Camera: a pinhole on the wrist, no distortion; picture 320 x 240 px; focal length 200.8 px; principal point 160.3 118.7 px. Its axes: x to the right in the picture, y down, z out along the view. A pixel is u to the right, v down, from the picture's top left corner.
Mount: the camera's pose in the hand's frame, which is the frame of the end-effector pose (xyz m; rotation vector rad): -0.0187 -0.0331 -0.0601 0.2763 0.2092 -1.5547
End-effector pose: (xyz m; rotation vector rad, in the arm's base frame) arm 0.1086 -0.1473 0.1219 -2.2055 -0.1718 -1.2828
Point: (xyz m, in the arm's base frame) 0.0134 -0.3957 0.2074
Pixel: behind the camera
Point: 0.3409 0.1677 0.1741
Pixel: 178 191
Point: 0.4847 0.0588 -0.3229
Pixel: 22 59
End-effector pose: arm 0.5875 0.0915 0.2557 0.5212 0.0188 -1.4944
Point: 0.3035 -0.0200 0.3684
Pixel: 224 163
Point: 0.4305 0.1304 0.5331
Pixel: 114 54
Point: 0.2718 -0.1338 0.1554
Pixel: outside the picture
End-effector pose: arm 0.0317 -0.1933 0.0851 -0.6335 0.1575 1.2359
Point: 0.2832 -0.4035 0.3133
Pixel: outside the picture
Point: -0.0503 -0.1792 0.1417
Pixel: outside the picture
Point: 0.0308 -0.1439 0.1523
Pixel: 65 174
